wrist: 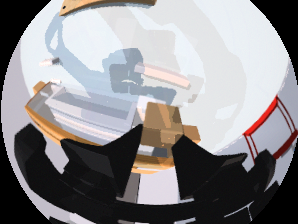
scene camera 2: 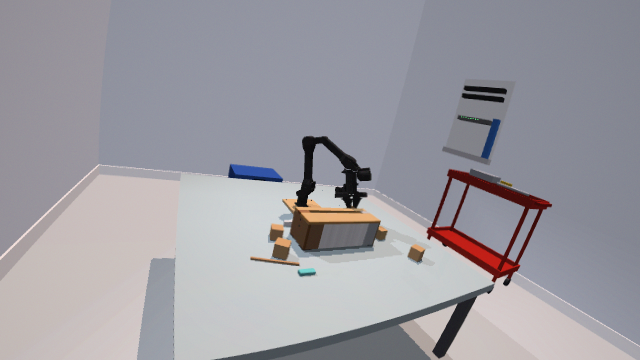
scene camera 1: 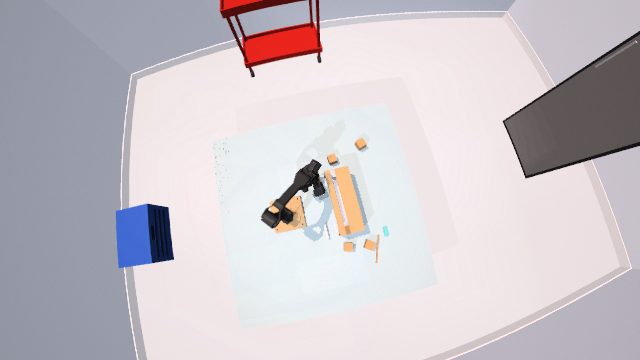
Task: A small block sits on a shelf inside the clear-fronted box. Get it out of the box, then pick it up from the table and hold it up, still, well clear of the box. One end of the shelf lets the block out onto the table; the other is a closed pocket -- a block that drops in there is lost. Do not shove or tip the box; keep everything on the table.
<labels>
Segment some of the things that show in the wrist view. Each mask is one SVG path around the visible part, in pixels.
My gripper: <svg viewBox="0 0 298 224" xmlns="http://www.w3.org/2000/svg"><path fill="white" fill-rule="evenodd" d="M49 217L49 221L51 221L52 224L67 224L67 222L56 220L56 218L53 218L52 216ZM13 145L17 165L37 196L93 224L121 224L118 220L174 224L192 217L196 221L186 224L249 224L279 188L278 181L269 186L277 160L267 149L255 156L254 167L247 172L242 165L247 153L216 156L182 135L172 147L181 200L194 200L165 205L117 200L116 197L124 196L140 149L141 123L100 147L64 137L60 140L61 148L69 161L63 175L45 153L47 141L32 123L17 132Z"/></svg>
A tan block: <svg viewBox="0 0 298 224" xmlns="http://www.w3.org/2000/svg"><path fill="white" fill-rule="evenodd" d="M146 103L140 144L148 145L148 147L172 148L184 135L184 127L182 127L178 107Z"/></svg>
A tan box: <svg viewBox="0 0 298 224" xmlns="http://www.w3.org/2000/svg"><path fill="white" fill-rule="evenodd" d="M132 172L152 175L173 168L172 148L140 144ZM25 109L33 123L53 143L61 145L60 140L65 137L78 143L100 147L121 135L124 136L137 124L144 124L146 103L166 103L145 96L134 99L120 93L64 84L60 79L51 77L51 80L33 95ZM134 65L136 73L157 77L182 87L189 85L189 80L182 73L146 63ZM59 57L56 56L55 59L52 57L52 59L43 60L40 65L41 67L43 65L53 65L60 61Z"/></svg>
</labels>
